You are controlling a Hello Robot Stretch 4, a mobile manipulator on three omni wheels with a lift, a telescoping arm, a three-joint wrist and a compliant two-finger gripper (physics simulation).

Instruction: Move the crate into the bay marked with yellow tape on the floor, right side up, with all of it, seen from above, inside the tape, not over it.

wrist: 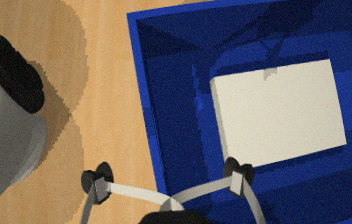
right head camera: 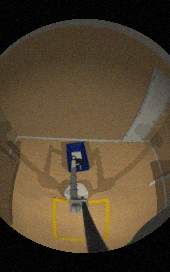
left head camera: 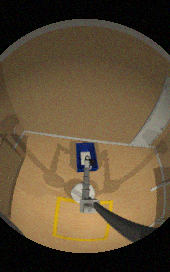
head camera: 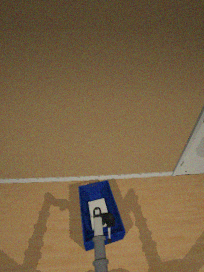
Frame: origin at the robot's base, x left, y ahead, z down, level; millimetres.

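Where they show: gripper, fingertip midpoint: [wrist: 168,173] [right head camera: 79,166] [left head camera: 89,166] [head camera: 108,231].
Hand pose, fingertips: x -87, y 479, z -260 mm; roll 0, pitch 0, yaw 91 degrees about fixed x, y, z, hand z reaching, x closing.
Each offset is from my fingertips to the top centre of the thing. "spot": to the spot under its first point.
The blue crate {dx +69, dy +271, dz +67 mm} [head camera: 97,190] [left head camera: 85,146] [right head camera: 76,146] [wrist: 175,110] stands upright on the floor near the wall, with a white box {dx +69, dy +271, dz +216 mm} [wrist: 280,115] inside it. The bay's yellow tape outline {spot: dx +540, dy -1137, dz +285 mm} [left head camera: 56,217] [right head camera: 54,220] lies on the floor beyond the robot's round base, apart from the crate. My gripper [wrist: 168,173] is open. In the wrist view one fingertip is over the floor outside the crate's short wall and the other is over its inside, with the wall passing between them. The height of the fingertips against the rim is hard to tell.
The robot's pale round base [left head camera: 77,193] [right head camera: 70,191] is between the crate and the bay. A white baseboard [head camera: 50,180] runs along the wall behind the crate. A light grey door [left head camera: 155,120] [right head camera: 150,105] is at the right. A grey rounded part with black [wrist: 20,145] shows at the wrist view's left edge.
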